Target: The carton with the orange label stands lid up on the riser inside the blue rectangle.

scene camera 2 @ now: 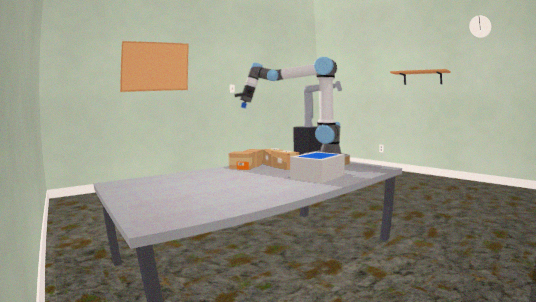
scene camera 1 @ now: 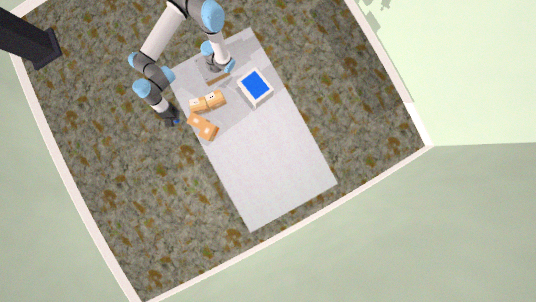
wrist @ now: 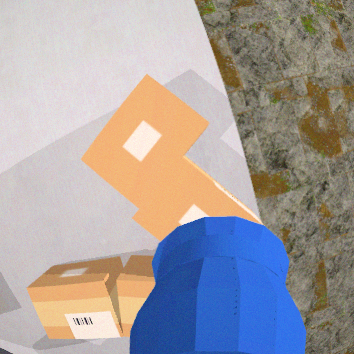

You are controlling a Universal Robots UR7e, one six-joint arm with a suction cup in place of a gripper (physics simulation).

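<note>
The carton with the orange label stands on the table near its edge. Its orange label shows low on a side face in scene camera 2. A plain face with a white patch is up in the wrist view. The white riser stands apart from it, and the blue rectangle on its top holds no carton. My gripper, a blue suction cup, is open and empty. It hangs tilted, high above the cartons and beside the table edge in scene camera 1.
Another carton touches the labelled one. Two more cartons stand side by side close by, one partly hidden behind the cup in the wrist view. A narrow brown piece lies near the arm's base.
</note>
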